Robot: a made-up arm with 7 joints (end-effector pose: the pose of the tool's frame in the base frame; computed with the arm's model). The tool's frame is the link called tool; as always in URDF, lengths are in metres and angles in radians.
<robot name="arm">
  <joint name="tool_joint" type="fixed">
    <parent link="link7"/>
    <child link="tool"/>
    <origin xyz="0 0 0"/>
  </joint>
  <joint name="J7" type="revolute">
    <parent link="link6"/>
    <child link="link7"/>
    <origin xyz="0 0 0"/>
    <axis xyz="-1 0 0"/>
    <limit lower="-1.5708" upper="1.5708"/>
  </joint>
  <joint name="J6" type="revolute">
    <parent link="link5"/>
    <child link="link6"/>
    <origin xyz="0 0 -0.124"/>
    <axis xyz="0 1 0"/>
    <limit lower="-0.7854" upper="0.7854"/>
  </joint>
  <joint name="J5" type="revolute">
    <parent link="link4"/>
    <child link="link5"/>
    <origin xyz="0 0 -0.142"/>
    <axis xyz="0 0 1"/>
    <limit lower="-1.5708" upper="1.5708"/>
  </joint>
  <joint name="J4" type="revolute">
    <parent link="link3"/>
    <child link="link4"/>
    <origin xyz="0 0 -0.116"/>
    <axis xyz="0 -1 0"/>
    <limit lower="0" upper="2.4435"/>
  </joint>
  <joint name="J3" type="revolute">
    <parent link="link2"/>
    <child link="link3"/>
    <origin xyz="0 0 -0.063"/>
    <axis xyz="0 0 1"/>
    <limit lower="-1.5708" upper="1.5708"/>
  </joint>
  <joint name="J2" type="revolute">
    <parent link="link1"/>
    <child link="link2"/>
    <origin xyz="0 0.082 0"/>
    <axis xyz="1 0 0"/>
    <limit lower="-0.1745" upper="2"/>
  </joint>
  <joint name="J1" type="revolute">
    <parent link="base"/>
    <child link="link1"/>
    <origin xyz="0 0.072 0"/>
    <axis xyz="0 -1 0"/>
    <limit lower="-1.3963" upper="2"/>
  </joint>
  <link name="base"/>
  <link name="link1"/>
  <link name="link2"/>
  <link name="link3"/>
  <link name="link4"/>
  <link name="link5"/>
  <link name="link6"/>
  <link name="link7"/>
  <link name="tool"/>
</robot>
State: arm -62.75 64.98 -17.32 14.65 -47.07 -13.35 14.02
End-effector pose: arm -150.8 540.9 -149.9 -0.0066 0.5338 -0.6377 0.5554
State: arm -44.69 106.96 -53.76 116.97 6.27 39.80 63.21
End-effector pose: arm -17.0 265.6 -216.5 -0.2535 0.5681 -0.4999 0.6027
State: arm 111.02 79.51 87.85 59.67 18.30 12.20 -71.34
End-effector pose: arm -160.4 503.9 -52.4 0.2336 0.1775 -0.8836 0.3650
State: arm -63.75 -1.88 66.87 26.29 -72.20 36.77 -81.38
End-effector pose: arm -356.9 248.6 -227.6 0.5846 0.4724 -0.5232 0.4017
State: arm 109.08 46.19 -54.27 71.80 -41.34 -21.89 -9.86
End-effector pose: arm 263.1 201.1 247.2 -0.6417 0.6409 0.4065 0.1106
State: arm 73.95 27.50 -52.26 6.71 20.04 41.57 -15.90
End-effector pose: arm 393.9 336.8 -93.5 0.4631 -0.2385 0.0484 0.8522
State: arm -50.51 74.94 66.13 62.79 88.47 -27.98 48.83
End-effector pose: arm 161.8 500.5 9.3 0.0667 -0.8803 -0.1256 0.4525
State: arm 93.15 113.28 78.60 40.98 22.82 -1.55 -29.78
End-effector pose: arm -308.6 435.3 17.5 -0.1837 0.5095 -0.6710 0.5064
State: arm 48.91 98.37 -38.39 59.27 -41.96 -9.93 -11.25
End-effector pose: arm 189.1 486.2 72.9 0.7678 -0.1703 -0.5128 0.3441
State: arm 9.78 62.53 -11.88 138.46 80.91 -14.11 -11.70
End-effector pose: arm 174.0 119.4 6.7 -0.3846 -0.7767 -0.0679 0.4942
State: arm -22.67 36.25 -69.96 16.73 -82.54 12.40 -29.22
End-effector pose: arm -127.0 352.5 -372.1 0.0424 -0.0300 -0.9867 0.1540
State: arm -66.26 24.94 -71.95 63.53 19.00 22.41 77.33
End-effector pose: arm -304.7 74.2 -214.6 -0.7675 0.5077 -0.0315 0.3902
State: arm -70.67 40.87 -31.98 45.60 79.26 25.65 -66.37
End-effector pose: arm -269.3 316.8 -265.3 0.5487 0.5140 -0.0359 0.6583
